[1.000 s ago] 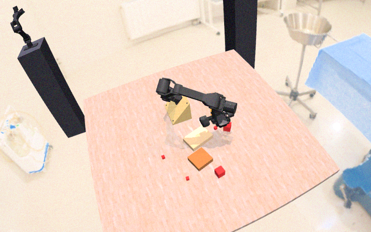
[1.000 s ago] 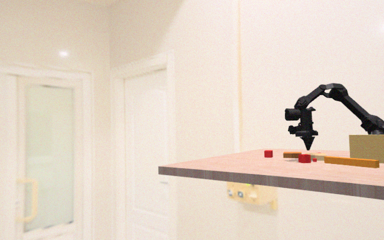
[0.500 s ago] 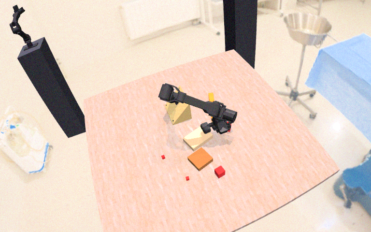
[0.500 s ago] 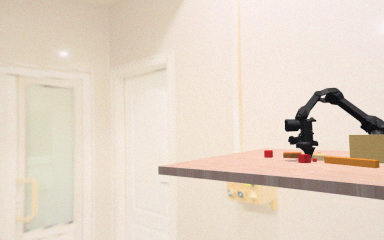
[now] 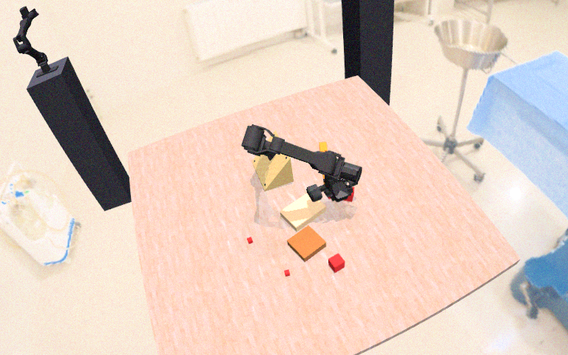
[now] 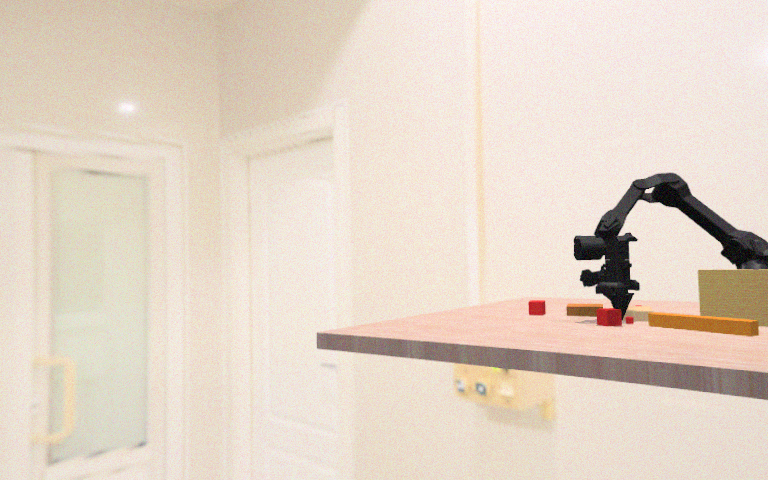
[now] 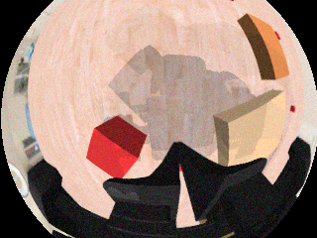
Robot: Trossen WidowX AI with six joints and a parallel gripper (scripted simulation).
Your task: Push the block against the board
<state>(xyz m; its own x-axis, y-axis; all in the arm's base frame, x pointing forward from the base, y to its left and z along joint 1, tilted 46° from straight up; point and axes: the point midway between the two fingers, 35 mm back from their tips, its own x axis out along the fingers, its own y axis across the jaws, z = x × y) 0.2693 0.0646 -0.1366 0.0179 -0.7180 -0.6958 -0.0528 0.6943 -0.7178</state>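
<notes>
Right now my gripper tip is 1 cm short of the tan board, 12 cm to the left of it and 1 cm below it. From my gripper tip the other things lie so: long orange bar 18 cm behind, 5 cm to the left, 1 cm above; orange square block 15 cm ahead, 16 cm to the right, 1 cm above.
</notes>
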